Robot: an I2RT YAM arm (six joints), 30 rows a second.
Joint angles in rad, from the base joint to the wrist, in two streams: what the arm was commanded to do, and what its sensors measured. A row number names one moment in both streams.
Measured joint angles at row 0:
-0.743, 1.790, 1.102, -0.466, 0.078, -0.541
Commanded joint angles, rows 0 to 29:
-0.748, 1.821, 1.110, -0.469, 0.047, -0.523
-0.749, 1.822, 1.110, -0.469, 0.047, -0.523
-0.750, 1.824, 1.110, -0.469, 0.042, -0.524
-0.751, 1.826, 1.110, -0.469, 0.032, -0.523
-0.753, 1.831, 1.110, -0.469, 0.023, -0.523
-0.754, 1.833, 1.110, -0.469, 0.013, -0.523
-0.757, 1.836, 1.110, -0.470, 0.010, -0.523
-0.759, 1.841, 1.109, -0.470, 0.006, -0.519
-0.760, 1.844, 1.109, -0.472, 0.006, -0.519
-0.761, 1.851, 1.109, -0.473, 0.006, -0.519
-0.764, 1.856, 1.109, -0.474, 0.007, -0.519
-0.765, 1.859, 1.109, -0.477, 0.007, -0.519
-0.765, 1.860, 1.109, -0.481, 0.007, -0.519
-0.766, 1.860, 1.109, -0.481, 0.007, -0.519
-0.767, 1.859, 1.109, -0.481, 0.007, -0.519
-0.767, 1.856, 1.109, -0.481, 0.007, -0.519
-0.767, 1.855, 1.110, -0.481, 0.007, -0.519
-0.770, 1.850, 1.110, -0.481, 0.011, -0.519
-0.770, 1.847, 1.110, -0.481, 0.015, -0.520
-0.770, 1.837, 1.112, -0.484, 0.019, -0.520
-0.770, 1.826, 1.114, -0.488, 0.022, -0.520
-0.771, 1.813, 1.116, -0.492, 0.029, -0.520
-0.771, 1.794, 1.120, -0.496, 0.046, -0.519
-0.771, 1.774, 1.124, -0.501, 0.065, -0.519
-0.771, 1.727, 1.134, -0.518, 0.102, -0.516
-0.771, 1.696, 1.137, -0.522, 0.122, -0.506
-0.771, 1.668, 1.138, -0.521, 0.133, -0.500
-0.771, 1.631, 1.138, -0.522, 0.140, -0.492
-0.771, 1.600, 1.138, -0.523, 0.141, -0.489
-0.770, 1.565, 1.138, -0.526, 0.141, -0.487
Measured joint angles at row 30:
-0.769, 1.687, 1.107, -0.521, 0.092, -0.515
